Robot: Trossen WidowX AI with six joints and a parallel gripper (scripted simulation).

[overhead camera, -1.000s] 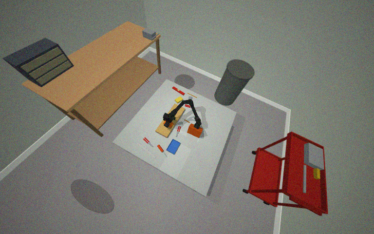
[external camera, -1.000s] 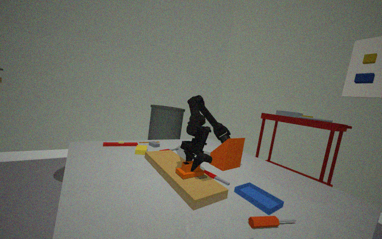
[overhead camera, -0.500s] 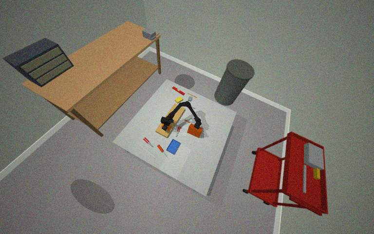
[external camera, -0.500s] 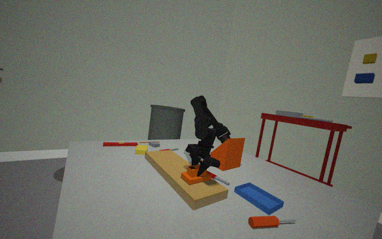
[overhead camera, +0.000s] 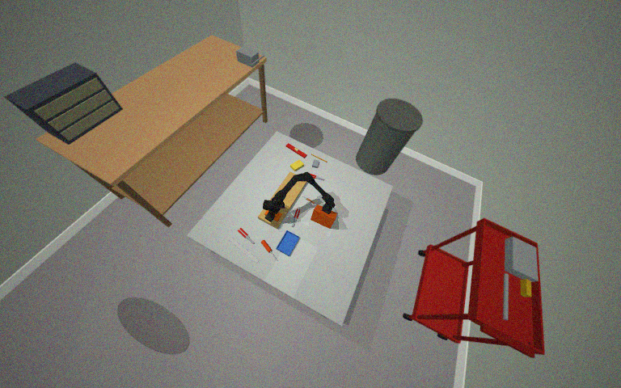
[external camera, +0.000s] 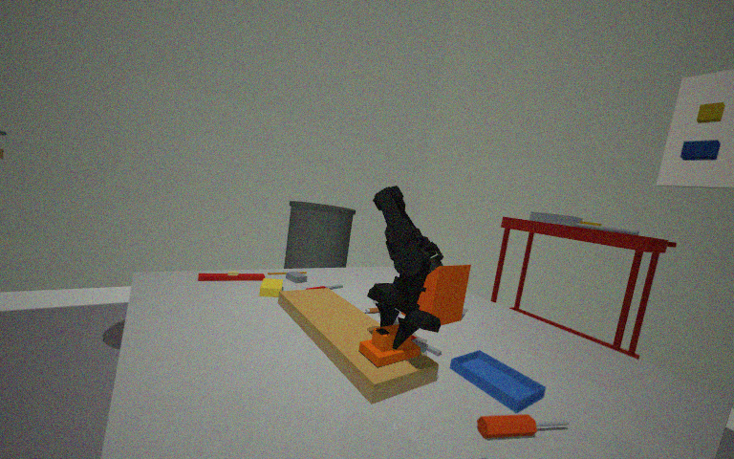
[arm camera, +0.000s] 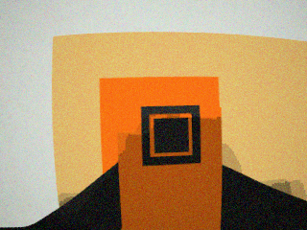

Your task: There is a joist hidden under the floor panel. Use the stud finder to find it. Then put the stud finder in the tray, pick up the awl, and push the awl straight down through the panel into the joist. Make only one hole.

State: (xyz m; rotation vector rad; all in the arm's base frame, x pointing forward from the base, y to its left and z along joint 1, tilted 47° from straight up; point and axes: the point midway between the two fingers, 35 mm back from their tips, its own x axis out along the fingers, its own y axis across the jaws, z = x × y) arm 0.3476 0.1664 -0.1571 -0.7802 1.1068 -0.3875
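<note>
My gripper tip is 240 mm past the blue tray, 110 mm to the right of it and 50 mm above it. The rest, counted from my gripper tip: orange stud finder (20 mm above, 10 mm ahead); then yellow block (550 mm to the right, 130 mm ahead, 50 mm below); then awl (300 mm to the right, 140 mm behind, 60 mm below).
</note>
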